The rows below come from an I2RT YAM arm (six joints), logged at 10 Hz.
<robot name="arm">
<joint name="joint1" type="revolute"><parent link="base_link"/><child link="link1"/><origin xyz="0.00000 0.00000 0.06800" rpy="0.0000 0.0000 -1.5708"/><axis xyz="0 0 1"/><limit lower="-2.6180" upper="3.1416"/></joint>
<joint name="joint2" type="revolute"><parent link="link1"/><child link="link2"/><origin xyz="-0.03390 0.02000 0.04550" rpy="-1.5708 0.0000 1.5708"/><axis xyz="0 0 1"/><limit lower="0.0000" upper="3.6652"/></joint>
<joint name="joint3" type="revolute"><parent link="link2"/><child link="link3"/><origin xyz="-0.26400 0.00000 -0.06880" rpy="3.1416 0.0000 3.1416"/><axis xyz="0 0 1"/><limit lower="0.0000" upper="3.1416"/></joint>
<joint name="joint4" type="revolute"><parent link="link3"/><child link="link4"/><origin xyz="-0.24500 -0.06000 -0.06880" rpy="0.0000 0.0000 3.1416"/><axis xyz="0 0 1"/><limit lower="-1.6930" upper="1.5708"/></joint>
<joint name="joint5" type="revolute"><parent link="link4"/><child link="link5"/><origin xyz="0.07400 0.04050 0.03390" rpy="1.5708 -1.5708 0.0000"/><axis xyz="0 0 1"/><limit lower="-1.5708" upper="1.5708"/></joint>
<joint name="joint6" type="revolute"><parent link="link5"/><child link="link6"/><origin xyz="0.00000 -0.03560 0.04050" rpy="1.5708 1.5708 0.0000"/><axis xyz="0 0 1"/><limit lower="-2.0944" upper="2.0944"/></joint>
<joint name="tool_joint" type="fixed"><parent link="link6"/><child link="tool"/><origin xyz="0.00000 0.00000 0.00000" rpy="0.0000 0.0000 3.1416"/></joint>
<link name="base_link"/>
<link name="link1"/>
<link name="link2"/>
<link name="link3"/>
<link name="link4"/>
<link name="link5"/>
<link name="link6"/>
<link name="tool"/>
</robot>
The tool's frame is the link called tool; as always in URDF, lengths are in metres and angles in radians.
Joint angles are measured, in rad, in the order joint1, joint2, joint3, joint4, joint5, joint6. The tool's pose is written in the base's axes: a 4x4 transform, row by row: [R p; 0 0 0 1], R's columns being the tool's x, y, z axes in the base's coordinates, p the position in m. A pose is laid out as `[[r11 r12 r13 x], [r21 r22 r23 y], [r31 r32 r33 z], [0 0 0 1]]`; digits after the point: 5 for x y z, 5 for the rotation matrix.
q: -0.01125 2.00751 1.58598 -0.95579 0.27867 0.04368
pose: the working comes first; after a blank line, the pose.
Where each joint sits with the arm in this pose, in the base's axes (m; each line is computed from the numbers above, not from the rounded line before):
joint1: 0.0000 0.0000 0.0680
joint2: 0.0204 0.0337 0.1135
joint3: 0.1313 -0.0364 0.3527
joint4: 0.3801 0.0296 0.3072
joint5: 0.4337 -0.0049 0.2424
joint6: 0.4004 -0.0143 0.2010
the tool: 0.4004 -0.0143 0.2010

[[-0.97756 0.10649 0.18175 0.40044], [0.05298 0.95937 -0.27714 -0.01430], [-0.20388 -0.26129 -0.94348 0.20102], [0 0 0 1]]
